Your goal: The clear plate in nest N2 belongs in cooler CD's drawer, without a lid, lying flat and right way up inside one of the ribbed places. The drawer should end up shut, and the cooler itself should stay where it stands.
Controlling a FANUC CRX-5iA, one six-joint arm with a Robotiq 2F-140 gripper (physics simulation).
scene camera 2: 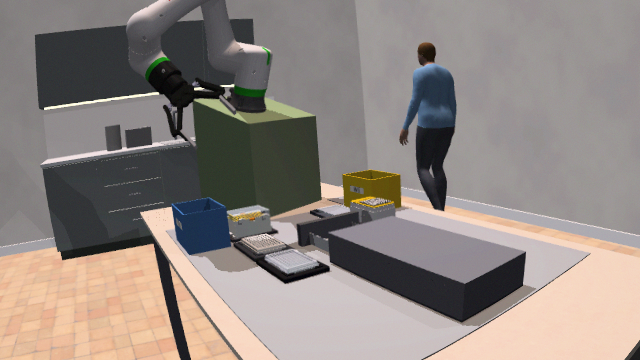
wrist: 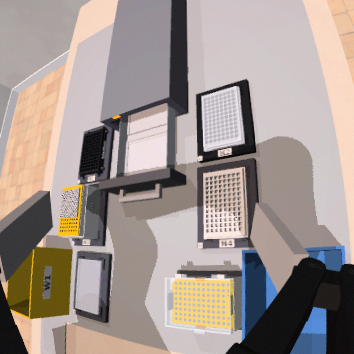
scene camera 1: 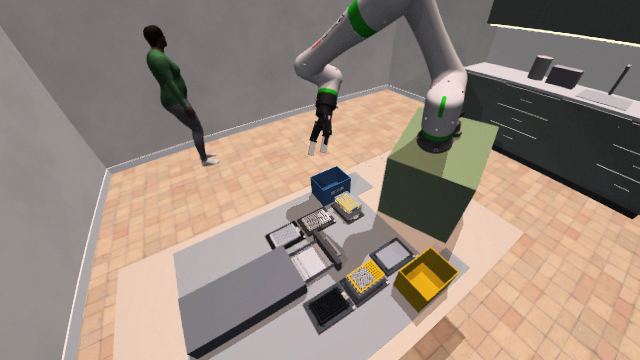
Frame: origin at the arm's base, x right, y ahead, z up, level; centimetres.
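Where they show: gripper, fingertip midpoint: (scene camera 2: 215, 129) (wrist: 150, 215) (scene camera 1: 316, 154); arm's base, origin of the base link: (scene camera 2: 247, 107) (scene camera 1: 434, 140).
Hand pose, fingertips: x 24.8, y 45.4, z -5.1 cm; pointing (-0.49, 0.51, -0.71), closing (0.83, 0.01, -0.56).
Things, the pixels of their centre, and the offset from my fingertips.
- clear plate, body centre: (wrist: 220, 117) (scene camera 2: 290, 260) (scene camera 1: 285, 235) dx -9.1, dy +24.1, dz -32.6 cm
- beige plate, body centre: (wrist: 224, 202) (scene camera 2: 262, 243) (scene camera 1: 316, 219) dx -8.2, dy +6.6, dz -32.6 cm
- blue bin, body centre: (wrist: 298, 309) (scene camera 2: 199, 224) (scene camera 1: 330, 185) dx +5.8, dy -10.4, dz -28.5 cm
- yellow-topped tip box, body centre: (wrist: 205, 301) (scene camera 2: 247, 222) (scene camera 1: 347, 205) dx -10.2, dy -11.0, dz -30.6 cm
- black rack, body centre: (wrist: 92, 151) (scene camera 1: 329, 305) dx -47.0, dy +22.0, dz -32.6 cm
- yellow rack, body centre: (wrist: 78, 211) (scene camera 2: 372, 210) (scene camera 1: 365, 278) dx -46.3, dy +5.0, dz -30.0 cm
- yellow bin, body centre: (wrist: 38, 279) (scene camera 2: 371, 190) (scene camera 1: 424, 278) dx -59.0, dy -13.8, dz -28.5 cm
The clear plate (scene camera 1: 285, 235) (scene camera 2: 291, 261) (wrist: 222, 118) lies flat in its dark nest, whose label in the wrist view looks like N2. The grey cooler (scene camera 1: 240, 295) (scene camera 2: 425, 247) (wrist: 140, 55) stands beside it. Its drawer (scene camera 1: 310, 261) (wrist: 147, 150) is pulled out; the pale floor shows thin cross lines and no plate. In scene camera 2 the drawer front (scene camera 2: 327, 230) hides the inside. My gripper (scene camera 1: 318, 149) (scene camera 2: 207, 123) (wrist: 150, 215) is open and empty, high above the table on the robot's side, well apart from plate and drawer.
A beige plate (scene camera 1: 316, 220) (wrist: 225, 202) sits in the neighbouring nest. A blue bin (scene camera 1: 331, 186) (scene camera 2: 201, 226) and a yellow-topped tip box (scene camera 1: 347, 202) (wrist: 202, 302) stand nearby. Across are a black rack (scene camera 1: 328, 306), a yellow rack (scene camera 1: 366, 276) and a yellow bin (scene camera 1: 426, 280).
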